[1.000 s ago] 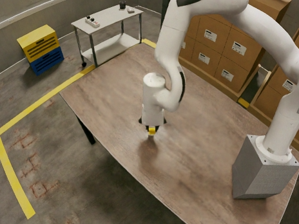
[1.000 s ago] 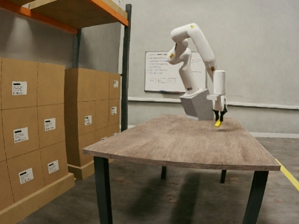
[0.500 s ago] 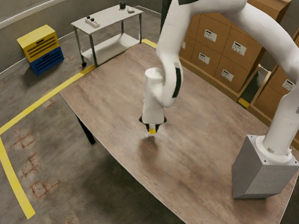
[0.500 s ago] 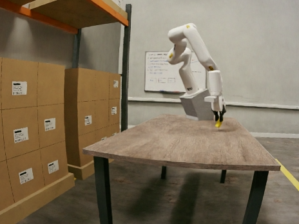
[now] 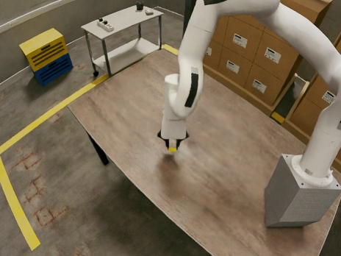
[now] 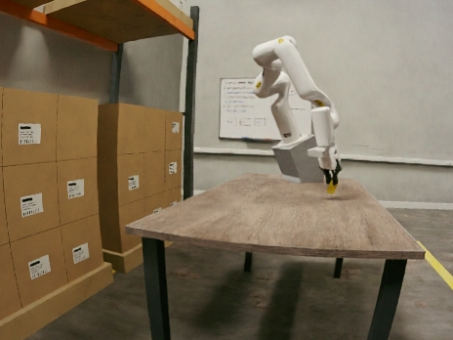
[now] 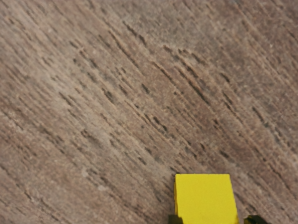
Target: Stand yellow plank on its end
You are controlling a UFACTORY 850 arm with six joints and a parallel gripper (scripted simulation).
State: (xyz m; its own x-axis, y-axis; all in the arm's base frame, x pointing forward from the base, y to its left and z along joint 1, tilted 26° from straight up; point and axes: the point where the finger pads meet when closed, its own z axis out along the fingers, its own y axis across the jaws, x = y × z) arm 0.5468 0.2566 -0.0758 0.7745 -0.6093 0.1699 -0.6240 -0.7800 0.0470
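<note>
Now: the yellow plank 3 cm below my hand, 1 cm to the left of it and 1 cm behind it.
</note>
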